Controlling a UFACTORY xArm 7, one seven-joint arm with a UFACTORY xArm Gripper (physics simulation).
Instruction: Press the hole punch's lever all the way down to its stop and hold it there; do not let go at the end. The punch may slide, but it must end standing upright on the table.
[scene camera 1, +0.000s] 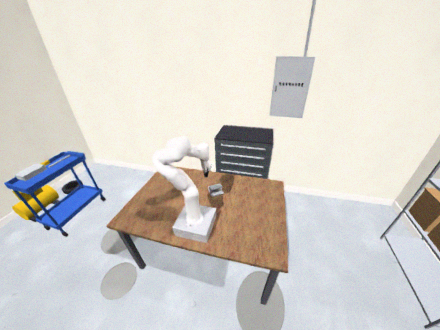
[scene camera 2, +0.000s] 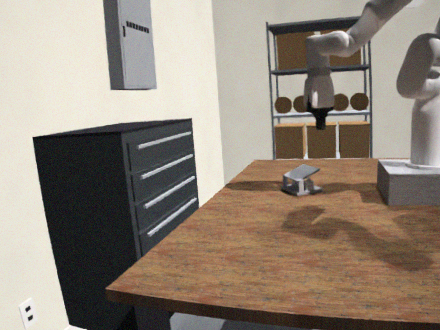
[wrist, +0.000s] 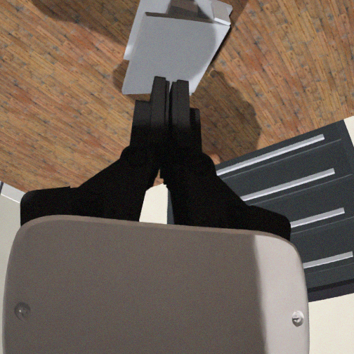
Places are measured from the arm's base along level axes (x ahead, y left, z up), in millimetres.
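Pixels of known places: gripper, fingertip midpoint: (scene camera 1: 206, 176) (scene camera 2: 321, 129); arm's base, link origin: (scene camera 1: 194, 218) (scene camera 2: 424, 165).
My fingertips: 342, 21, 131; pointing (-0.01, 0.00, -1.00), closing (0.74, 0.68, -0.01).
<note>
Ahead of a thing's pixels: the offset from my fingertips to its top centre, as dx, dy, dz. Level surfaces: height alone.
The grey hole punch @(+76, -55, -142) (scene camera 1: 215, 190) (scene camera 2: 301, 181) (wrist: 172, 47) stands upright on the wooden table @(dz -227) (scene camera 1: 250, 225) (scene camera 2: 225, 250) (wrist: 60, 100). Its flat lever @(+76, -55, -142) (scene camera 2: 303, 172) (wrist: 175, 45) is tilted up at an angle above the base. My gripper (scene camera 1: 206, 174) (scene camera 2: 321, 128) (wrist: 165, 98) is shut with nothing between the fingers. It points down and hangs well above the punch, apart from the lever. In the wrist view the fingertips overlap the near edge of the lever plate, and part of the punch is cut off at the top.
The robot's pale base block (scene camera 1: 195, 225) (scene camera 2: 410, 185) stands on the table near the punch. A dark drawer cabinet (scene camera 1: 245, 135) (scene camera 2: 85, 200) (wrist: 280, 195) stands beyond the table edge. A blue cart (scene camera 1: 70, 204) and a shelf rack (scene camera 2: 320, 71) stand farther away.
</note>
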